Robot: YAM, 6 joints.
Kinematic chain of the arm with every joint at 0, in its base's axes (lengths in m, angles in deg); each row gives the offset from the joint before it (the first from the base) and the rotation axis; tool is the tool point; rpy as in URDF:
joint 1: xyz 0 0 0.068 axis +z
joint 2: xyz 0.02 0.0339 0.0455 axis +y
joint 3: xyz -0.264 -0.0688 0 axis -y
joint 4: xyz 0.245 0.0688 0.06 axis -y
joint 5: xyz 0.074 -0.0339 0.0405 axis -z
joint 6: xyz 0.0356 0 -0.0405 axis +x
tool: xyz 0 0 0 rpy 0 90 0
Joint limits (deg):
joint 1: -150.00..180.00
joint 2: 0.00..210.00
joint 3: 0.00..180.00
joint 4: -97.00..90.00
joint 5: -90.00..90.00
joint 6: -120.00..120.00
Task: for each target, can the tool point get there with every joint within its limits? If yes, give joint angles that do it. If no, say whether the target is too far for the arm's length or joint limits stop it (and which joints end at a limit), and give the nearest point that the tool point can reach.
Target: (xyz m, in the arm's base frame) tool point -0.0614 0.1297 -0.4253
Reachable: no: joint limits stop it (at a limit: joint 2) | nearest point -0.0676 0.1429 -0.3688 | short by 0.058 m
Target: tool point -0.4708 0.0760 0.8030
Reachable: no: too far | nearest point -0.3610 0.0583 0.6352 | short by 0.201 m
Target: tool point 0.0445 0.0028 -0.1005
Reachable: yes | joints 29.79 169.27 21.97 18.03 33.49 -59.55
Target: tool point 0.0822 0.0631 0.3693
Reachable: yes | joints 51.02 35.57 24.55 75.22 42.81 -45.70
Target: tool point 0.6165 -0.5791 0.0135
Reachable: no: too far | nearest point 0.4674 -0.4391 0.0383 | short by 0.206 m
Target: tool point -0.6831 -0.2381 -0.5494
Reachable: no: too far | nearest point -0.4259 -0.2320 -0.2899 | short by 0.365 m
